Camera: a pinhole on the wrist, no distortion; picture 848 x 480 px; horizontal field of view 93.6 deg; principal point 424.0 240.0 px. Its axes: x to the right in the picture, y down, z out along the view. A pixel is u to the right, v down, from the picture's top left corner.
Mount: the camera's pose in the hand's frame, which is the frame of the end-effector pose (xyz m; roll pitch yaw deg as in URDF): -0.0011 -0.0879 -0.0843 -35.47 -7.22 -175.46
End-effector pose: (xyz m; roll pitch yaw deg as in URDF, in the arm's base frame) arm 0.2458 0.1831 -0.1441 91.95 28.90 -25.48
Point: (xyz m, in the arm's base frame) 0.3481 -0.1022 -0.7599
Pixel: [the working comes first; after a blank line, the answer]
In the camera's frame: -0.4157 0.0939 0.5183

104.7 312.1
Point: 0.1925 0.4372 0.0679
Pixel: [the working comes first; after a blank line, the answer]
In the camera's frame: 0.2058 -0.0813 -0.2456

behind the camera
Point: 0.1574 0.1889 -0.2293
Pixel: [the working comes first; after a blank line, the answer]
In the camera's frame: 0.0466 -0.0487 0.1077

596.3 60.0
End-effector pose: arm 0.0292 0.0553 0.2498 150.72 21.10 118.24
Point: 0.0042 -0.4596 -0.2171
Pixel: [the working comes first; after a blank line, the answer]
In the camera's frame: 0.3339 0.0851 0.5941

647.7 297.0
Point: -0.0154 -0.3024 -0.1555
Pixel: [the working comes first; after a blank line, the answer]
In the camera's frame: 0.2027 0.0386 0.4966

586.5 271.0
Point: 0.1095 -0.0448 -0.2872
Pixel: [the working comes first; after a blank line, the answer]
In the camera's frame: 0.0086 -0.2002 0.5644

430.0 98.8
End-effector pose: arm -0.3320 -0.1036 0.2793 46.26 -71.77 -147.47
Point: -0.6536 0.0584 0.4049
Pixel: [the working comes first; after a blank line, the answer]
In the camera's frame: -0.1315 0.0583 0.3272

264.0 311.0
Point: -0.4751 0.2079 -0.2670
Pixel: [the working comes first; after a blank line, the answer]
In the camera's frame: 0.5757 0.0597 0.2528

outside the picture
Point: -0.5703 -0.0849 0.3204
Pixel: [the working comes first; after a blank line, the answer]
In the camera's frame: -0.0792 0.0668 0.1488

212.0 418.7
